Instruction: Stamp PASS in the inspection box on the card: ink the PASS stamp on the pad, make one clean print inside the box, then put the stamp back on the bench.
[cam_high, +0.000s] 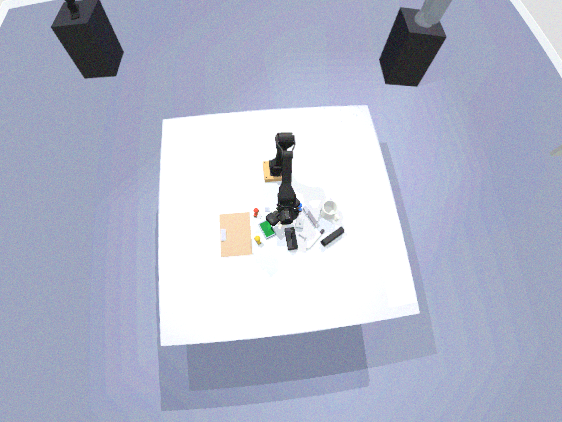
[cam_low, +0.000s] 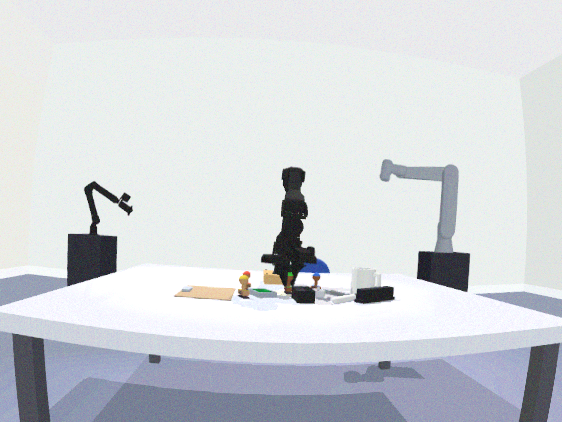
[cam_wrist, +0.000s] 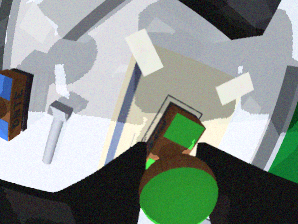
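The green-knobbed PASS stamp is right at my gripper tip. Also, from my gripper tip: black block: 120 mm ahead, 40 mm to the left, 10 mm below; then blue-knobbed stamp: 50 mm behind, 90 mm to the left; then green ink pad: 60 mm ahead, 80 mm to the right, 20 mm below.
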